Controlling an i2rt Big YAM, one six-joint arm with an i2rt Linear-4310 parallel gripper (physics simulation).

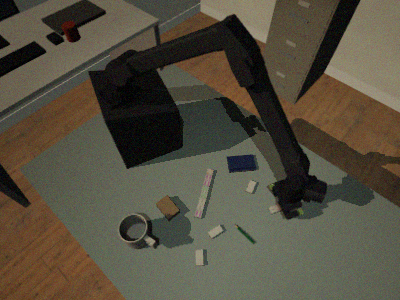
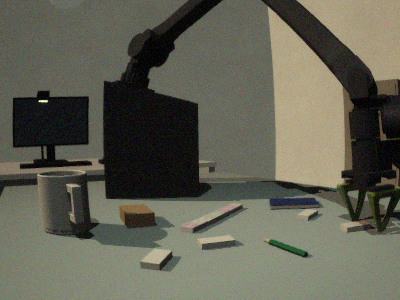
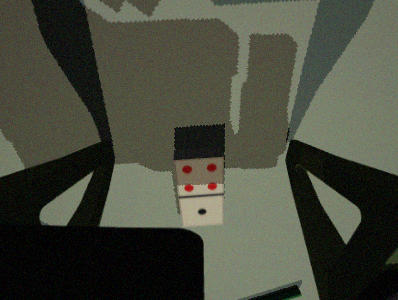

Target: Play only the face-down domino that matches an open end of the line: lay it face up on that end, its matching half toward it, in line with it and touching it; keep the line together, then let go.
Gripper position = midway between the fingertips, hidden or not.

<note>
In view: my gripper (image 2: 367, 225), a brown block (image 2: 133, 216) and a grey mug (image 2: 63, 195).
The grey mug is seen too in image 1 (image 1: 134, 230). My gripper shows as well in image 3 (image 3: 199, 149). Image 3 misses the brown block: it is out of frame. Image 3 does not show the grey mug: it is out of frame.
</note>
